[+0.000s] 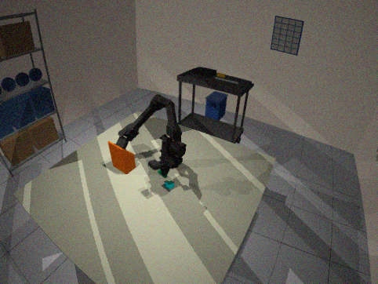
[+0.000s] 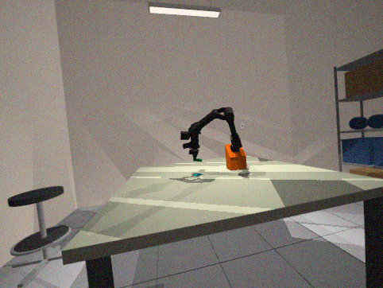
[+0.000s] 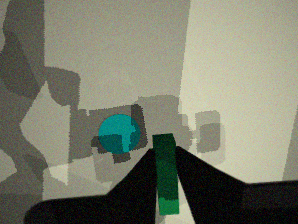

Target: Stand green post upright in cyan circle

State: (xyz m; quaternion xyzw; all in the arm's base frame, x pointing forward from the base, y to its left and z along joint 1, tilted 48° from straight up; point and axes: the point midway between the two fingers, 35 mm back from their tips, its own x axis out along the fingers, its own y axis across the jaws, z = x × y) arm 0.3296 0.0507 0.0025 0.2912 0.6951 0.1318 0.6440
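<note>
Now: gripper tip 4 cm to the right of the cyan circle and 11 cm above it. Also, from my gripper tip: green post 2 cm behind.
</note>
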